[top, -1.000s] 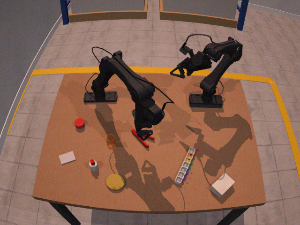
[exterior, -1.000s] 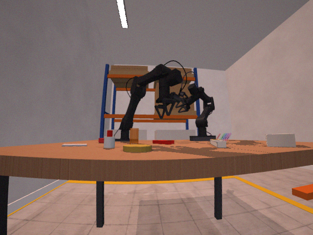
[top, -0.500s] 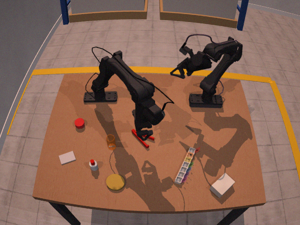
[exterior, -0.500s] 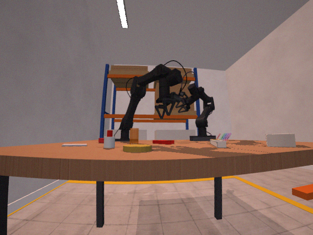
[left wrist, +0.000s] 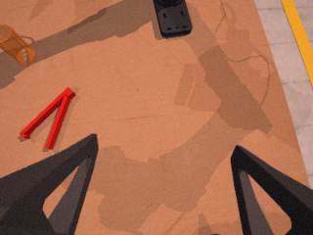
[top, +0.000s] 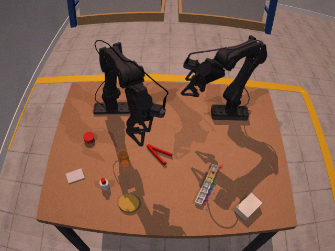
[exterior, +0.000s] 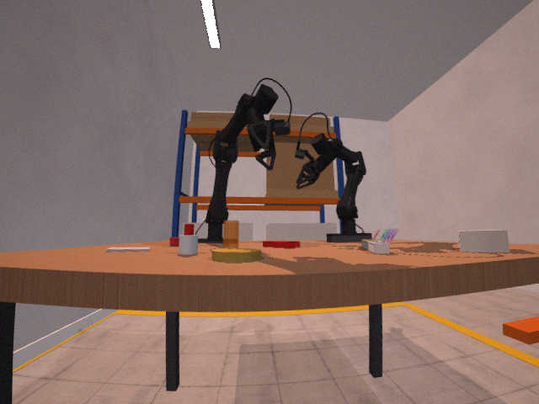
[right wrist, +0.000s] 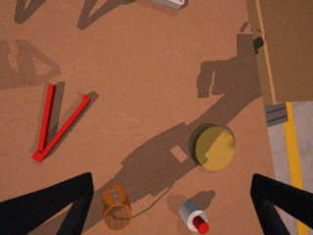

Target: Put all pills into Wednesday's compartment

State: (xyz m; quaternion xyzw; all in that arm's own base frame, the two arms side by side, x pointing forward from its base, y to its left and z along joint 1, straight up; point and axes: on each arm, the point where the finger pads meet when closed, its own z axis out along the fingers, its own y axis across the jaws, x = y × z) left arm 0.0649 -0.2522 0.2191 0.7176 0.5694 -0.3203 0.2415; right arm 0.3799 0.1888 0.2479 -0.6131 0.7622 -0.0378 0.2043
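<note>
Right now the orange vial is 250 mm ahead of my left hand, 250 mm to the right of it and 230 mm below it. From my left hand the other things lie so: red puck (130 mm ahead, 440 mm to the right, 230 mm below); yellow disc (460 mm ahead, 210 mm to the right, 240 mm below); red-capped bottle (390 mm ahead, 320 mm to the right, 210 mm below).
</note>
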